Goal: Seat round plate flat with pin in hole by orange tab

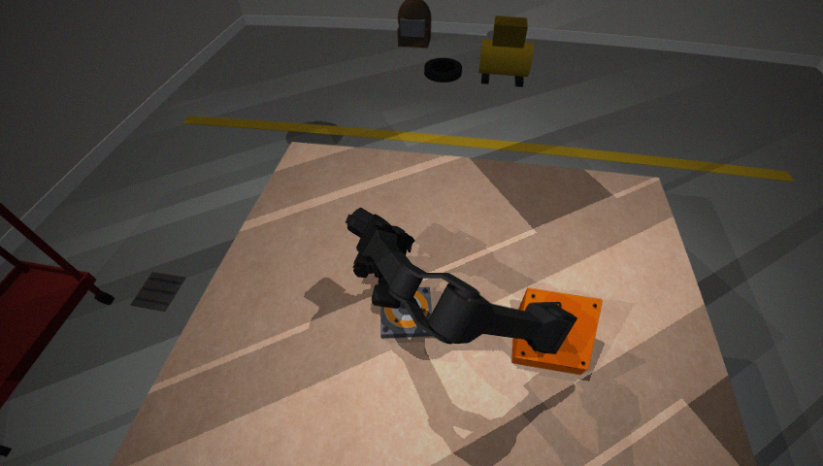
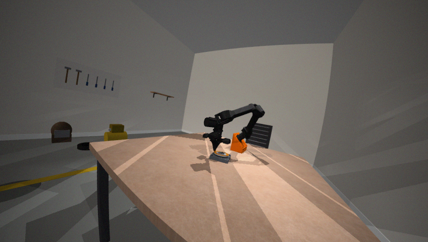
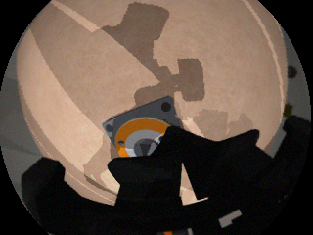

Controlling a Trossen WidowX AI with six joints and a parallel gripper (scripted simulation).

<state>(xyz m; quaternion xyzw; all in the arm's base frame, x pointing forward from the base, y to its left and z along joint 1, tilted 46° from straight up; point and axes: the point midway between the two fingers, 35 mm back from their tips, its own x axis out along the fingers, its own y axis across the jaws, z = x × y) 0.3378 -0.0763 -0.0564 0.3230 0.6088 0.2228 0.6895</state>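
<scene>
My gripper tip is now 2 cm past the round plate, 2 cm to the right of it and 1 cm above it. From my gripper tip the other things lie so: grey square base (3 cm behind, 4 cm to the left, 3 cm below).
</scene>
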